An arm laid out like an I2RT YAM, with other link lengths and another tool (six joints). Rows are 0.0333 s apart.
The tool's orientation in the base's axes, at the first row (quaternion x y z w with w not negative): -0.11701 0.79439 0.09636 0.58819
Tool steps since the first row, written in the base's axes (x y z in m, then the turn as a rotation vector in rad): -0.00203 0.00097 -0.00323 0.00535 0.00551 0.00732; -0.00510 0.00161 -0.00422 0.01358 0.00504 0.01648; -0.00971 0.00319 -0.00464 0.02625 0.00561 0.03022; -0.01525 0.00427 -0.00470 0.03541 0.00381 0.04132; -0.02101 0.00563 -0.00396 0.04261 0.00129 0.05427; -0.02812 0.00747 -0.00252 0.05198 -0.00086 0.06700; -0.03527 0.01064 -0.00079 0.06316 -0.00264 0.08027; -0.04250 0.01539 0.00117 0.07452 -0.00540 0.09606; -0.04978 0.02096 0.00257 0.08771 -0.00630 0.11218; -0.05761 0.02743 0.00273 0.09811 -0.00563 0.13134
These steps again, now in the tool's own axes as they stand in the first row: 0.00359 0.00148 -0.00063 -0.00891 0.00377 0.00436; 0.00535 0.00300 -0.00296 -0.01995 0.00100 0.00908; 0.00693 0.00588 -0.00658 -0.03670 -0.00204 0.01682; 0.00847 0.00856 -0.01131 -0.04976 -0.00632 0.02144; 0.00928 0.01160 -0.01638 -0.06399 -0.01068 0.02352; 0.00976 0.01550 -0.02274 -0.07865 -0.01534 0.02776; 0.00988 0.02069 -0.02884 -0.09436 -0.02018 0.03359; 0.00969 0.02742 -0.03462 -0.11246 -0.02597 0.03858; 0.00999 0.03493 -0.04005 -0.13152 -0.03053 0.04568; 0.01157 0.04345 -0.04535 -0.15283 -0.03270 0.04981
